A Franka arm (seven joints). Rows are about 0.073 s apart.
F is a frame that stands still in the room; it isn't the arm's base.
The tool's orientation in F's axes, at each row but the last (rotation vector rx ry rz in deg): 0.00, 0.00, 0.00; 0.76, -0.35, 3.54; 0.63, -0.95, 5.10; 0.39, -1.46, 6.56; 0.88, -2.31, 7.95; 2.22, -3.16, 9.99; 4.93, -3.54, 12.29; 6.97, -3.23, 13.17; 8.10, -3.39, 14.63
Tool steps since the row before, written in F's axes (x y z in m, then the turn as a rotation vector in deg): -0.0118, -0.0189, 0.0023, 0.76, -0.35, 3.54; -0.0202, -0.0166, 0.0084, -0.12, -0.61, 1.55; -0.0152, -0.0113, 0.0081, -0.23, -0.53, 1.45; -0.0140, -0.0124, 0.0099, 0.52, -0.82, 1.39; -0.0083, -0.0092, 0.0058, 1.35, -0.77, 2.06; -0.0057, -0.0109, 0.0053, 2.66, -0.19, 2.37; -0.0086, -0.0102, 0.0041, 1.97, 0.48, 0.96; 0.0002, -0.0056, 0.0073, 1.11, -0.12, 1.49; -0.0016, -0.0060, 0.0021, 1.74, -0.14, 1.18
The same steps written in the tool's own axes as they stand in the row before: -0.0118, -0.0189, 0.0023, 0.76, -0.35, 3.54; -0.0211, -0.0152, 0.0087, -0.15, -0.58, 1.56; -0.0160, -0.0098, 0.0085, -0.25, -0.49, 1.46; -0.0151, -0.0107, 0.0103, 0.46, -0.87, 1.38; -0.0092, -0.0079, 0.0063, 1.31, -0.92, 2.02; -0.0072, -0.0096, 0.0061, 2.72, -0.57, 2.24; -0.0102, -0.0078, 0.0055, 2.09, 0.12, 0.81; -0.0006, -0.0046, 0.0079, 1.16, -0.20, 1.45; -0.0029, -0.0051, 0.0030, 1.74, -0.42, 1.12
